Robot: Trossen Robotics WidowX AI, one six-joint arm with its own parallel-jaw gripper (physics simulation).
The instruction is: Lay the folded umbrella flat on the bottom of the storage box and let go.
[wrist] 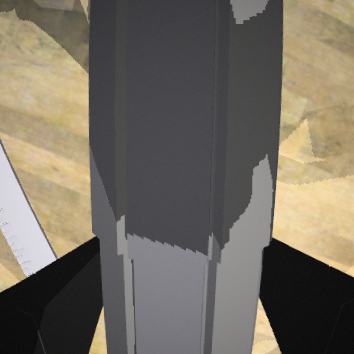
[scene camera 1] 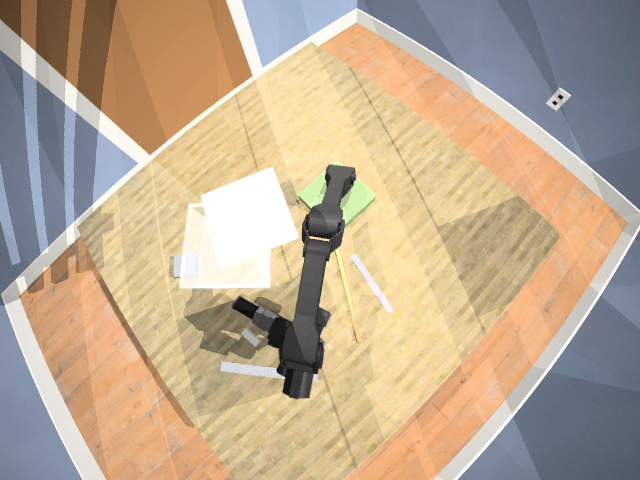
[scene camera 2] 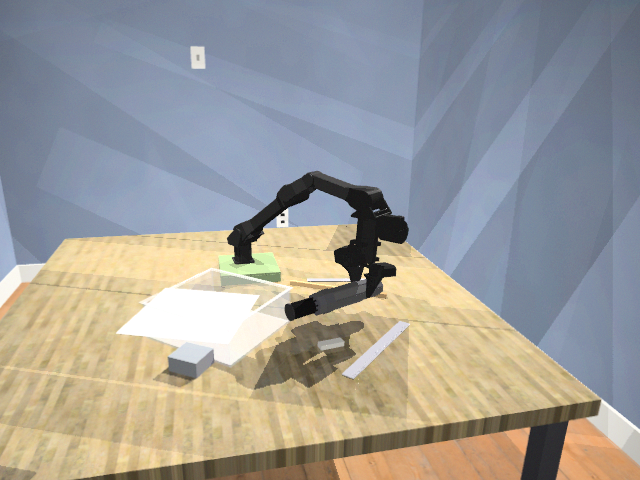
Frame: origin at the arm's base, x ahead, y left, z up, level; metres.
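Seen in the pictures: gripper, fingertip midpoint: point(wrist: 179, 243) point(scene camera 2: 361, 295); arm's base at its link origin: point(scene camera 2: 243, 260).
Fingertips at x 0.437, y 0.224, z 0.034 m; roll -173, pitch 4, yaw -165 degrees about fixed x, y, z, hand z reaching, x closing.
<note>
Pixels of each thing's top centre, then the offset from my fingertips to it. "*": a spot on its surface instead.
- folded umbrella at its top centre: point(scene camera 2: 336, 287) point(scene camera 1: 275, 325) 0.017 m ahead, 0.079 m right, 0.040 m up
- storage box at its top centre: point(scene camera 2: 219, 294) point(scene camera 1: 222, 242) 0.051 m back, 0.363 m right, 0.030 m up
- flat white panel at a spot on its surface: point(scene camera 2: 191, 312) point(scene camera 1: 243, 215) * 0.159 m back, 0.424 m right, 0.061 m down
- grey block at its top centre: point(scene camera 2: 191, 352) point(scene camera 1: 183, 264) 0.097 m ahead, 0.451 m right, 0.031 m down
- small pale block at its top centre: point(scene camera 2: 331, 341) point(scene camera 1: 250, 337) 0.112 m ahead, 0.128 m right, 0.055 m down
- ruler at its top centre: point(scene camera 2: 379, 346) point(scene camera 1: 267, 372) 0.153 m ahead, 0.020 m right, 0.064 m down
- yellow stick at its top centre: point(scene camera 2: 337, 286) point(scene camera 1: 347, 291) 0.185 m back, 0.008 m left, 0.055 m down
- pale strip at its top centre: point(scene camera 1: 371, 282) 0.254 m back, 0.046 m left, 0.065 m down
The folded umbrella point(scene camera 1: 265, 317) point(scene camera 2: 338, 298) point(wrist: 170, 125) is dark grey with a black end. It is held roughly level above the table, outside the storage box. My gripper point(scene camera 2: 364, 285) point(wrist: 179, 243) is shut on it, one finger on each side; in scene camera 1 the arm mostly hides the fingers. The storage box point(scene camera 1: 224, 286) point(scene camera 2: 258, 330) is clear with pale rims. The umbrella's black end points towards it, near its corner. A flat white panel point(scene camera 1: 250, 217) point(scene camera 2: 191, 312) lies across much of the box's top and hides part of its inside.
A grey block point(scene camera 1: 185, 265) point(scene camera 2: 191, 360) sits by the box. A small pale block point(scene camera 1: 251, 337) point(scene camera 2: 330, 343) and a ruler point(scene camera 1: 248, 369) point(scene camera 2: 376, 349) point(wrist: 22, 215) lie near the umbrella. A yellow stick point(scene camera 1: 346, 294) and a pale strip point(scene camera 1: 372, 284) lie across the arm. A green slab point(scene camera 1: 361, 196) point(scene camera 2: 250, 279) bears the arm.
</note>
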